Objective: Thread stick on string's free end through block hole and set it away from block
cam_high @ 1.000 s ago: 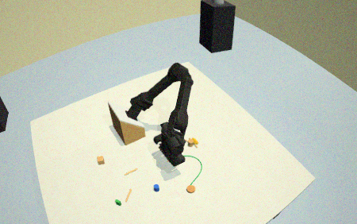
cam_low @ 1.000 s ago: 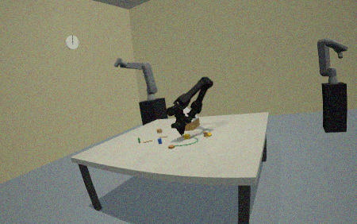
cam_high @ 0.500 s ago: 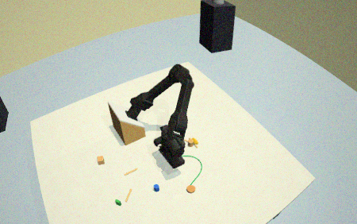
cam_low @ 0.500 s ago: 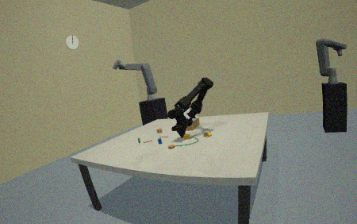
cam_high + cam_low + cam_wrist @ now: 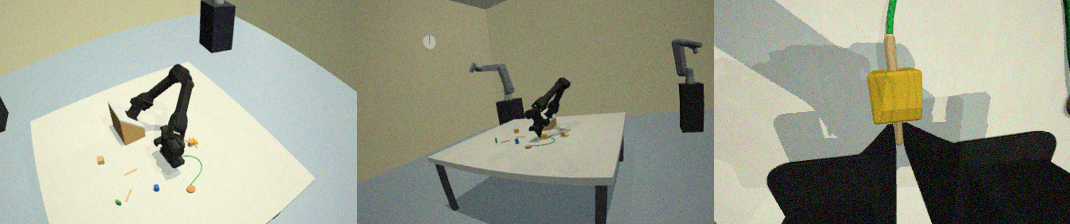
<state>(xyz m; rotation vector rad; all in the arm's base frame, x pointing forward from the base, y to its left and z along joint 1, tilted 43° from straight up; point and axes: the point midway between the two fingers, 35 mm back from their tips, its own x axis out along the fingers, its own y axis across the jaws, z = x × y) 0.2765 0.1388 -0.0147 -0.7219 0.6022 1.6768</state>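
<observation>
Now: gripper tip 30 mm to the right of the yellow block. Also, from my gripper tip: thin wooden stick (40 mm to the left, 10 mm behind); blue cylinder (120 mm ahead, 110 mm to the right, 10 mm above); tan cylinder (150 mm to the left, 70 mm behind).
</observation>
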